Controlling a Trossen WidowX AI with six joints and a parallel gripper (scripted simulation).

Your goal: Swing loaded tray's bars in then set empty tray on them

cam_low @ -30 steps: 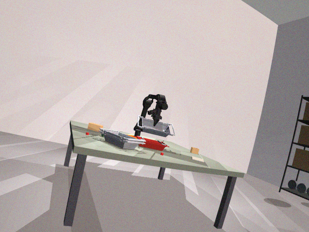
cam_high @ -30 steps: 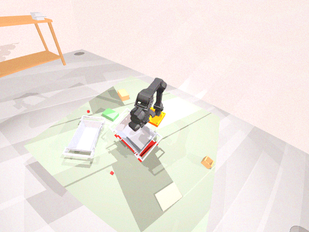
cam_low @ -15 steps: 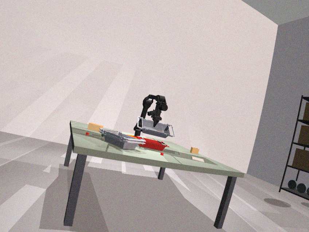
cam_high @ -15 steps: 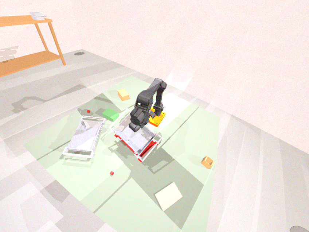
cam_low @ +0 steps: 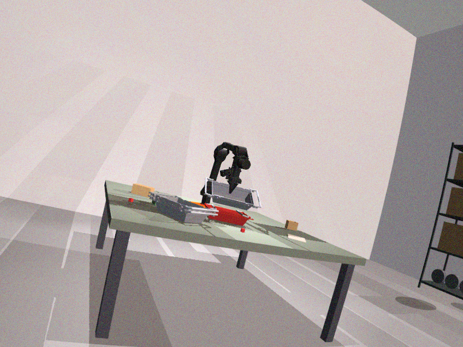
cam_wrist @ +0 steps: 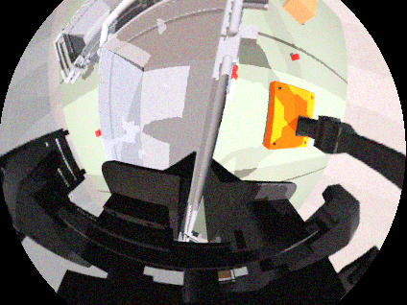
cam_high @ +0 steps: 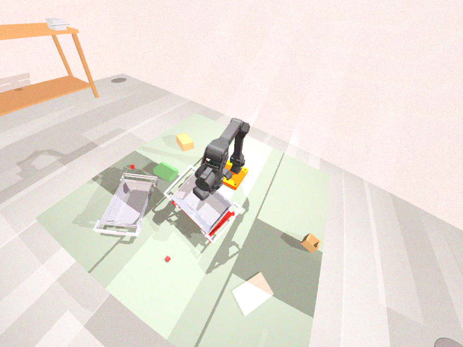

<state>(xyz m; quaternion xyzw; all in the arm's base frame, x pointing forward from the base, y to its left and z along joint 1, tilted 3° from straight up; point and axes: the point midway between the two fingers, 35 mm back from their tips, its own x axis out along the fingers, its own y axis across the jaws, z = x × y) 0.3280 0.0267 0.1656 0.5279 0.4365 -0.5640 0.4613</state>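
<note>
The grey tray is 7 cm ahead of my gripper tip and 1 cm to the right of it. Also, from my gripper tip: white sheet (37 cm to the left, 23 cm ahead, 15 cm below); green block (35 cm to the right, 13 cm below, 5 cm behind); red block (14 cm below, 2 cm ahead, 1 cm to the right).
</note>
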